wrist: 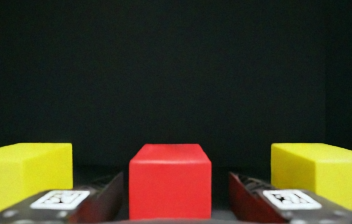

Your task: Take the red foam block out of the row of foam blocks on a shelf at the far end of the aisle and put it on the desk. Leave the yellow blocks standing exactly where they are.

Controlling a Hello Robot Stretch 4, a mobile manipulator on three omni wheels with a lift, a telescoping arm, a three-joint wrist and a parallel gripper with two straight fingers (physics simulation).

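Frame: origin at the robot's base, x left, y back, z up, level; metres.
Where they show: gripper, fingertip midpoint: [175,187].
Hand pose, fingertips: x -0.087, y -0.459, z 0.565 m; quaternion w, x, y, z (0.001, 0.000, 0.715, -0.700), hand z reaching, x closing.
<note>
After its pixels a point has its place.
The red foam block [170,187] @(z 0.581, x -0.084, y -0.413 m) stands upright at the bottom centre of the wrist view. My gripper [175,187] @(z 0.565, x -0.087, y -0.459 m) is open, with one finger to the left of the red block and one to the right, and a dark gap shows between the block and each finger. The lower end of the red block is hidden by the bottom edge of the gripper. A yellow block [47,167] @(z 0.585, x -0.002, y -0.437 m) stands to the left, partly behind the left finger. Another yellow block [295,162] @(z 0.589, x -0.166, y -0.435 m) stands to the right, partly behind the right finger.
The dark back wall [175,75] @(z 0.694, x -0.087, y -0.748 m) of the shelf rises behind the blocks. A dark side wall [340,75] @(z 0.690, x -0.405, y -0.705 m) shows at the right edge. The yellow blocks stand close to the outer sides of the fingers.
</note>
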